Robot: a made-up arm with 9 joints. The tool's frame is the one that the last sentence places. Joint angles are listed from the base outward.
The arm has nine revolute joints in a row. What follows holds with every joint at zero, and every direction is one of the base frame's. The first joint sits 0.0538 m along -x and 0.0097 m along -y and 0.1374 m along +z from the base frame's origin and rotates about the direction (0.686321, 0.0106, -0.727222). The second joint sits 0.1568 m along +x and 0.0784 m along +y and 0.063 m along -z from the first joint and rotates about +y. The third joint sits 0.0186 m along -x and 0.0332 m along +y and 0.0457 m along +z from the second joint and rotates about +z. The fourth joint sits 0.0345 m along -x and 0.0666 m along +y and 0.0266 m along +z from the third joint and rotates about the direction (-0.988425, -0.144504, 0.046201). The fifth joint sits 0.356 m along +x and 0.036 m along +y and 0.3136 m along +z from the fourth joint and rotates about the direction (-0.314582, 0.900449, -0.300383). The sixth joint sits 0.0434 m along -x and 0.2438 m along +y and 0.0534 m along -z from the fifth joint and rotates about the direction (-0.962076, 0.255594, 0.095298). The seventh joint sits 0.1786 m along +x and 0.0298 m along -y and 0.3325 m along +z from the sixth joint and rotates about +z. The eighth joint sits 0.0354 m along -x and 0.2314 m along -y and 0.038 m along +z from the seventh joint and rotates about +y. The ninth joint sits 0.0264 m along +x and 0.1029 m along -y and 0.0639 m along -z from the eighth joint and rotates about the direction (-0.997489, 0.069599, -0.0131). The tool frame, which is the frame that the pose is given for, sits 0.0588 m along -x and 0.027 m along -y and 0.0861 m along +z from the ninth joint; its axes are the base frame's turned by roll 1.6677, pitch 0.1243 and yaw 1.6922 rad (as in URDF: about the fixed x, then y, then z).
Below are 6 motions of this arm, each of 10 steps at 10 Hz.
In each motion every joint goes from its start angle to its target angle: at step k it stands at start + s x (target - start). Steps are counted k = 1, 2, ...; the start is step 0. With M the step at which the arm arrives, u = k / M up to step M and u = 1 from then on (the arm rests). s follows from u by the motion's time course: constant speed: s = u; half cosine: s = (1 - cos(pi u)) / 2; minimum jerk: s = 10 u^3 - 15 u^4 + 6 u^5.
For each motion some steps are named. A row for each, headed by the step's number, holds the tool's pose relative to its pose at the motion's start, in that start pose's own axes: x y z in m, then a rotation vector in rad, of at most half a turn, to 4 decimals.
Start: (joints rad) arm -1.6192 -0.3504 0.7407 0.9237 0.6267 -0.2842 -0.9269 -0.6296 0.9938
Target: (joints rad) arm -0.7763 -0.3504 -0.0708 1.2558 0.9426 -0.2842 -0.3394 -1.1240 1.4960
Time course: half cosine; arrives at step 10
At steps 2, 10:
2: 0.0768 0.0572 0.0732 0.0365 -0.0042 -0.1715
10: 1.0163 -0.2998 0.5551 0.0523 0.5694 -1.6068

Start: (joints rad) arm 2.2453 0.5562 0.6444 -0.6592 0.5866 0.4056 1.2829 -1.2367 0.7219
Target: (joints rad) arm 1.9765 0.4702 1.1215 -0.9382 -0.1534 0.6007 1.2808 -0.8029 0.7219
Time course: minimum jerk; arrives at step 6
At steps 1, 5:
1: 0.0112 -0.0016 0.0138 -0.0035 0.0312 0.0023
5: 0.2832 -0.0555 0.2107 -0.0881 0.6743 0.0377

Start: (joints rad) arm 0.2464 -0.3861 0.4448 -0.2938 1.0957 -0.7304 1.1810 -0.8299 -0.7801
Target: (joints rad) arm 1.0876 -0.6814 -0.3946 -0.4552 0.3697 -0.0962 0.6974 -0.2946 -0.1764
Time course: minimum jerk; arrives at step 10
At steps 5, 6, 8, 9, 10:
5: 0.3620 0.4706 -0.1959 -0.3937 -0.0339 -0.6267
6: 0.5314 0.5525 -0.3760 -0.5706 -0.1324 -0.8627
8: 0.7641 0.5184 -0.6791 -0.8554 -0.3786 -1.1614
9: 0.8037 0.4901 -0.7361 -0.9137 -0.4406 -1.2088
10: 0.8103 0.4845 -0.7458 -0.9239 -0.4518 -1.2166

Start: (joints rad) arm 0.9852 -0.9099 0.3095 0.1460 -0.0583 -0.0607 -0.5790 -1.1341 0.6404
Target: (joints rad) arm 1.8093 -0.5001 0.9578 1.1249 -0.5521 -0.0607 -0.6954 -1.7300 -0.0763
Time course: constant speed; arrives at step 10
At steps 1, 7, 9, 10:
1: 0.0285 0.0224 -0.0240 -0.1303 -0.0285 0.0422
7: 0.1352 0.0301 -0.1581 -0.8701 -0.0362 0.4595
9: 0.1402 0.0031 -0.1890 -1.1029 -0.0147 0.6277
10: 0.1377 -0.0127 -0.2015 -1.2205 -0.0030 0.7097

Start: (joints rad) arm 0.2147 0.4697 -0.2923 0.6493 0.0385 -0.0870 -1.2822 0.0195 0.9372
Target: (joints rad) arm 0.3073 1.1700 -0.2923 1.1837 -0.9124 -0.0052 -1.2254 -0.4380 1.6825
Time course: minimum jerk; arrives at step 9
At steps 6, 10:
6: 0.2455 -0.1781 -0.0569 -0.7872 -0.3189 -0.3422
10: 0.2853 -0.2299 -0.0316 -0.9698 -0.3627 -0.3446

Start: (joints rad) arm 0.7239 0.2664 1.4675 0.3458 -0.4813 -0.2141 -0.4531 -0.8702 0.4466
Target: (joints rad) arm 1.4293 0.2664 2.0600 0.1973 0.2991 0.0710 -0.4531 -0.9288 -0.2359
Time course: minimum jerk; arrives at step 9
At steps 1, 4, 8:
1: -0.0027 0.0049 0.0019 -0.0036 0.0010 0.0027
4: -0.0841 0.1720 0.0438 -0.1232 0.0678 0.0877
8: -0.1458 0.4249 0.0205 -0.2708 0.2817 0.1731

